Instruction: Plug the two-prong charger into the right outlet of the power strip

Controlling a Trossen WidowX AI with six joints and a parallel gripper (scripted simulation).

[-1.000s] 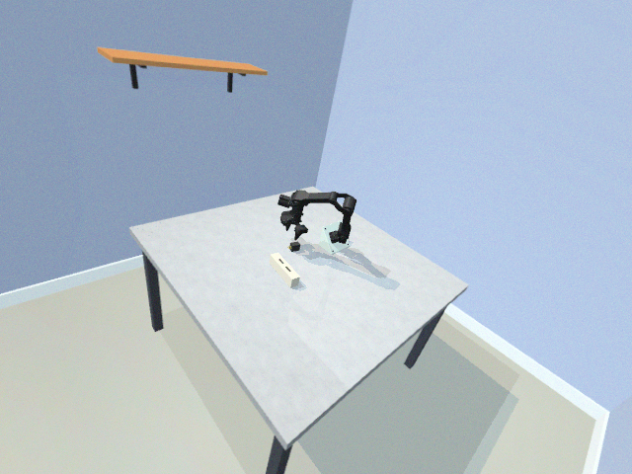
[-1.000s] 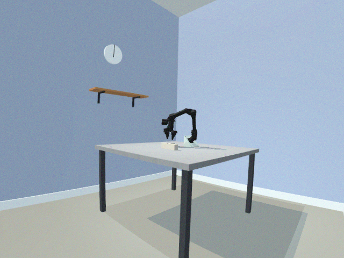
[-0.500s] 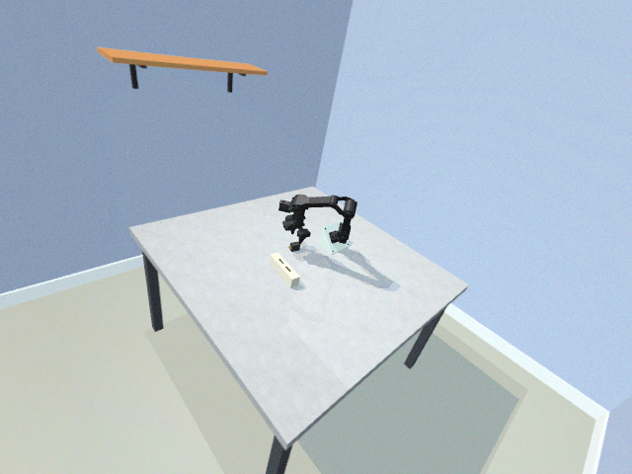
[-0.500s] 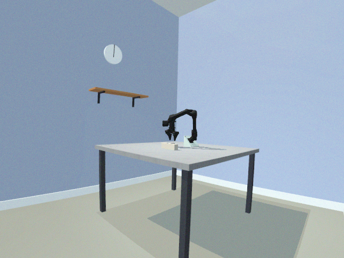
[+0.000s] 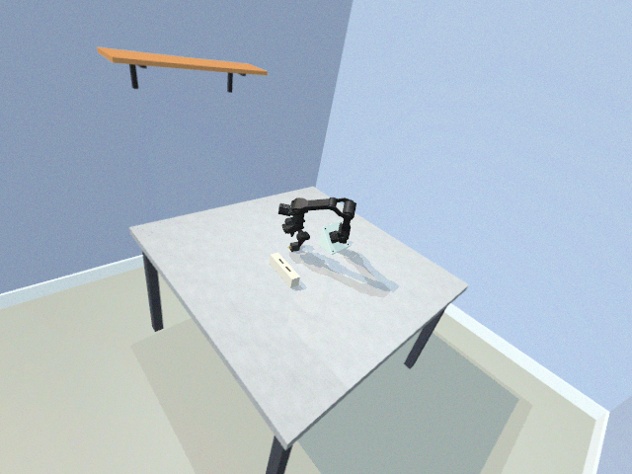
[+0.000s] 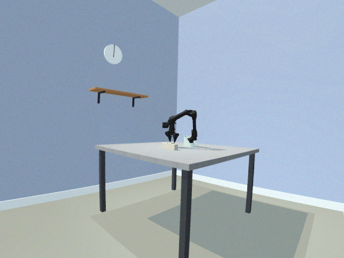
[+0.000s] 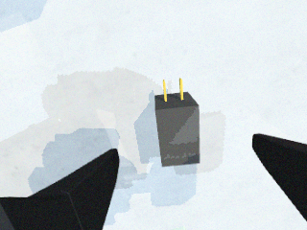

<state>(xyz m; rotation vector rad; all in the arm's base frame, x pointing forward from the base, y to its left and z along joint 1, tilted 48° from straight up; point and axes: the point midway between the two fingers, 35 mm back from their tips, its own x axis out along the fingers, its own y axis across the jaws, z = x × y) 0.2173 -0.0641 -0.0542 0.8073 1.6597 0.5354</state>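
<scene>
My gripper tip is 30 mm above the dark grey charger and 20 mm short of it.
</scene>
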